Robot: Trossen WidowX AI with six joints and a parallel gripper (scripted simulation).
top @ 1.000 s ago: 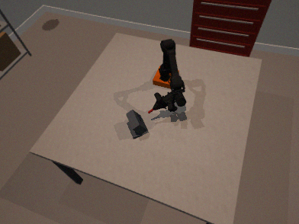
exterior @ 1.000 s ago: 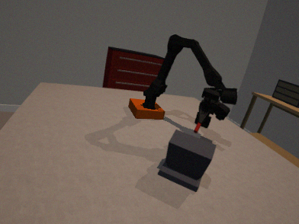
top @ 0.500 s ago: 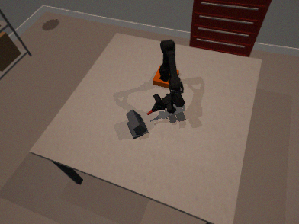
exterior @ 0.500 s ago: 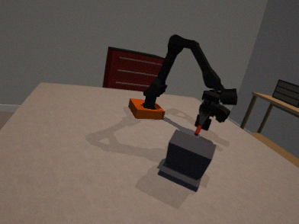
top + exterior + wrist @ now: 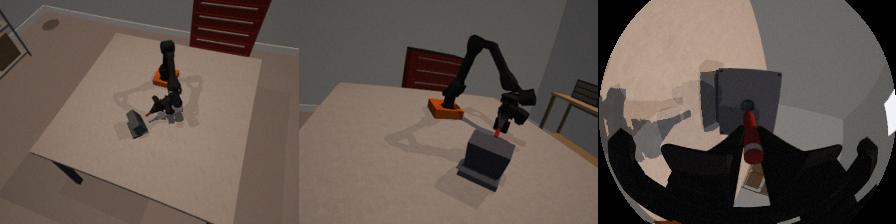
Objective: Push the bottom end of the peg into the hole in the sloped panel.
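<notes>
Now: gripper tip 80 mm short of the panel, 60 mm to the left of it and 50 mm above it. The rest, counted from my gripper tip: red peg (10 mm behind, 10 mm to the left, 10 mm above).
</notes>
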